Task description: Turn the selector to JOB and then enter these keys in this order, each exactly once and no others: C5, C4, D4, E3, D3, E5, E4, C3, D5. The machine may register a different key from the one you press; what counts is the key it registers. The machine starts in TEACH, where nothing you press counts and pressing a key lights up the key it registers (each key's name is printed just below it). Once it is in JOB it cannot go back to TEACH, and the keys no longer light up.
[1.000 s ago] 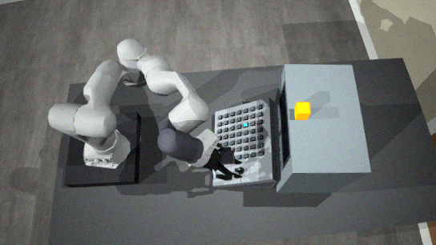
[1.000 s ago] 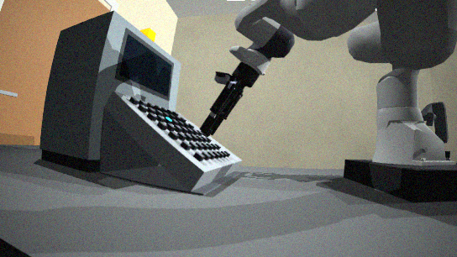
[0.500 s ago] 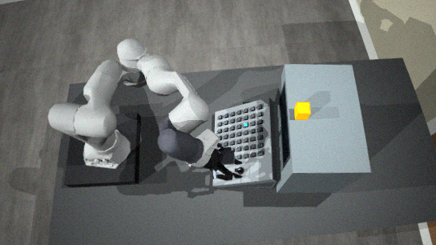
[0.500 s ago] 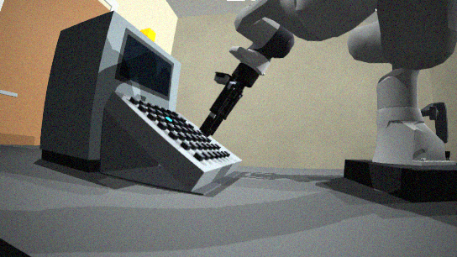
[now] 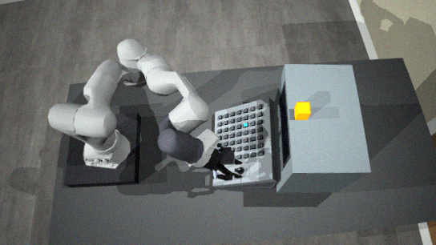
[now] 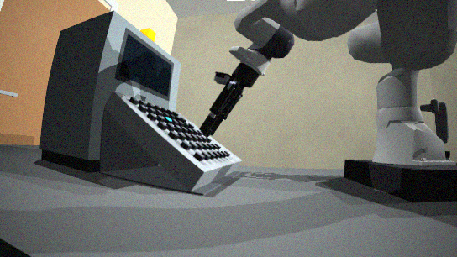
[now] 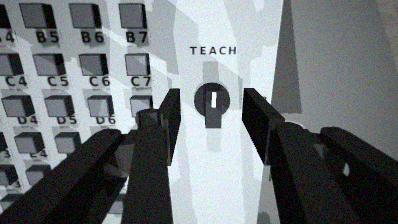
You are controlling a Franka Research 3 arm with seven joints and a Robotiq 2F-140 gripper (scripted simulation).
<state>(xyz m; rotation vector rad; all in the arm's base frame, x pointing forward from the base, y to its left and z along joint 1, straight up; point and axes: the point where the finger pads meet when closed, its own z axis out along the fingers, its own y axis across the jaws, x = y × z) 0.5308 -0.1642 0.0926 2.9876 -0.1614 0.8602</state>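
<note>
Now: hand 20 mm short of the black selector knob and 20 mm above it. From my hand the other things lie so: C6 key 50 mm ahead, 90 mm to the left, 10 mm below; E6 key 90 mm to the left, 50 mm below; D6 key 30 mm ahead, 90 mm to the left, 30 mm below.
</note>
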